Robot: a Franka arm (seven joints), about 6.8 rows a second.
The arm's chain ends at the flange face. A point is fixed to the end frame.
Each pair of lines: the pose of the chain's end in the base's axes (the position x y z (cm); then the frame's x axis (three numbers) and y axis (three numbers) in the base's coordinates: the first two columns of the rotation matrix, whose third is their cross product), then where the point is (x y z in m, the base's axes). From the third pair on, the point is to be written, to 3 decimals.
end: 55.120, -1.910, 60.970, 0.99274, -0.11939, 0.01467, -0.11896, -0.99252, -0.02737
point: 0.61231 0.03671 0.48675
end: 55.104, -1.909, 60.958, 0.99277, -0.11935, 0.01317, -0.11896, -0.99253, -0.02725
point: 0.61196 0.03673 0.48654
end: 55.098, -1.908, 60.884, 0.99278, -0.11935, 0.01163, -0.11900, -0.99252, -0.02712
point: 0.612 0.037 0.486
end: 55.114, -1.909, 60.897, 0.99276, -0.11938, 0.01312, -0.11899, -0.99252, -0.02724
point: 0.612 0.037 0.486
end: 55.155, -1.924, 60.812, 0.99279, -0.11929, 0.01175, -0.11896, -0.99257, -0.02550
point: 0.612 0.036 0.485
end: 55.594, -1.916, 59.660, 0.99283, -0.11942, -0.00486, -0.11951, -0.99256, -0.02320
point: 0.615 0.036 0.472
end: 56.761, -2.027, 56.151, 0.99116, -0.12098, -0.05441, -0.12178, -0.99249, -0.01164
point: 0.620 0.035 0.434
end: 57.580, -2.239, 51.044, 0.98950, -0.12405, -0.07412, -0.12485, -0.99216, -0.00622
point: 0.626 0.032 0.382
